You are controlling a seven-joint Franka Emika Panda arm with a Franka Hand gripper.
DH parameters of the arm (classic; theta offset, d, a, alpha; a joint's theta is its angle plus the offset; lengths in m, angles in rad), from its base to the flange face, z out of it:
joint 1: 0 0.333 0 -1.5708
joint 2: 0 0 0 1.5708
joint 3: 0 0.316 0.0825 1.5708
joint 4: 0 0 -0.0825 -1.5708
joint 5: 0 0.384 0 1.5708
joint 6: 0 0 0.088 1.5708
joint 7: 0 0.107 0 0
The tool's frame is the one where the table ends.
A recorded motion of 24 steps. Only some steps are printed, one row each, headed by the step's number.
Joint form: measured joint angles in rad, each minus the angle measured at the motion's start. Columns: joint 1, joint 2, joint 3, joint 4, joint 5, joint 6, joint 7.
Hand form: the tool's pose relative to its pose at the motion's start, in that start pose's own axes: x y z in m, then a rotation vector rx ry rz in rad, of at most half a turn. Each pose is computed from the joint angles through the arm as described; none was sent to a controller.
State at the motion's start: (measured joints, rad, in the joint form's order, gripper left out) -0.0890 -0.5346 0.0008 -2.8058 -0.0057 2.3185 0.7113
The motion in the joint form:
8: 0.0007 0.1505 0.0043 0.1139 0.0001 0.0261 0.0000
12: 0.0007 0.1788 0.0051 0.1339 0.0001 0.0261 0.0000
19: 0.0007 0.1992 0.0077 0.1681 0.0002 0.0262 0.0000
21: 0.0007 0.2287 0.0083 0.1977 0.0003 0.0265 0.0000
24: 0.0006 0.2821 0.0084 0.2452 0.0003 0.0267 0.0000
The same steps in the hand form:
8: 0.0290 -0.0273 0.0055 -0.0077 -0.0072 -0.0049
12: 0.0337 -0.0319 0.0083 -0.0132 -0.0135 -0.0057
19: 0.0415 -0.0399 0.0023 -0.0045 -0.0025 -0.0081
21: 0.0486 -0.0465 0.0020 -0.0041 -0.0023 -0.0087
24: 0.0603 -0.0567 0.0049 -0.0075 -0.0069 -0.0088

